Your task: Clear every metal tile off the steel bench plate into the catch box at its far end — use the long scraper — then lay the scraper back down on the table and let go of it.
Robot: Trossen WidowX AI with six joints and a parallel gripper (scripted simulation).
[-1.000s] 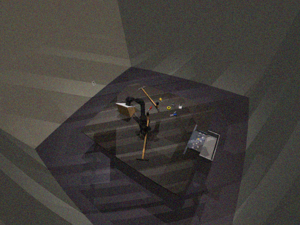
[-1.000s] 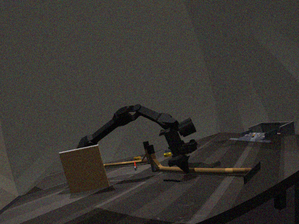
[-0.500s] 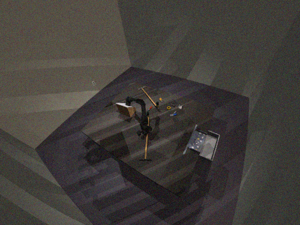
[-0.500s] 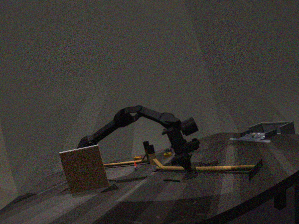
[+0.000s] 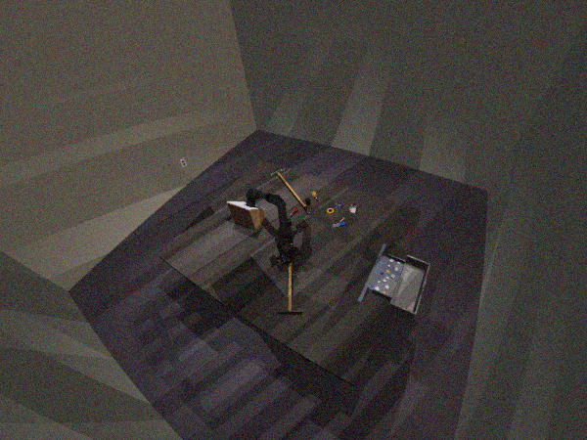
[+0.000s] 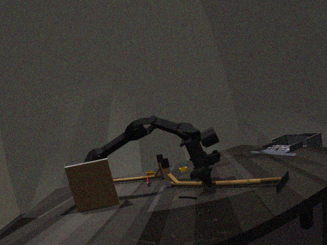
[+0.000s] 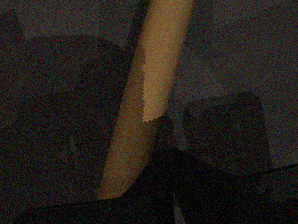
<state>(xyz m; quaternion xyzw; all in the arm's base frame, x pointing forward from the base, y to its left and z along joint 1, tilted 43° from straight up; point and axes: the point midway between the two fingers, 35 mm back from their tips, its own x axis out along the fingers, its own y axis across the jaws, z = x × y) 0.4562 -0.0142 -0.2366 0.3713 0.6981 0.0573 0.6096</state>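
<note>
The long scraper is 50 mm above my gripper tip and 30 mm ahead of it. Round my gripper tip: red-handled tool: 370 mm to the left, 250 mm behind; then blue piece: 470 mm to the left, 90 mm ahead; then yellow ring: 540 mm to the left, 30 mm behind.
</note>
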